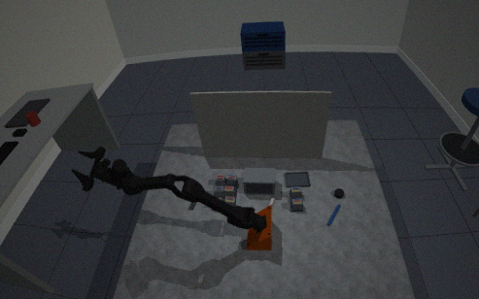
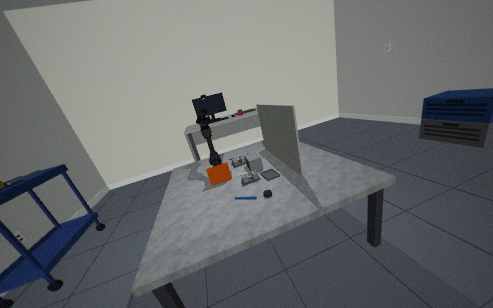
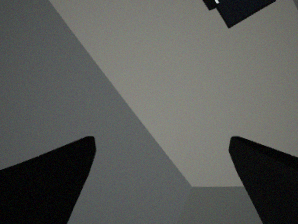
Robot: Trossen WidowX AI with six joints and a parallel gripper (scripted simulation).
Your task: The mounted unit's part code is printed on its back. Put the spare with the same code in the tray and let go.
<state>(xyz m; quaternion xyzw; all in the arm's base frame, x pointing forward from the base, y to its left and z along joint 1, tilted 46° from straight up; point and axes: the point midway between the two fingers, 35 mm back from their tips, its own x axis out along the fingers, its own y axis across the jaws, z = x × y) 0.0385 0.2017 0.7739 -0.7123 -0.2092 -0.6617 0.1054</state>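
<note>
Right now the tall grey panel is 78 cm to the right of my gripper tip, 42 cm ahead of it and 27 cm below it. Round my gripper tip: grey mounted unit (73 cm to the right, 45 cm below, 20 cm ahead).
</note>
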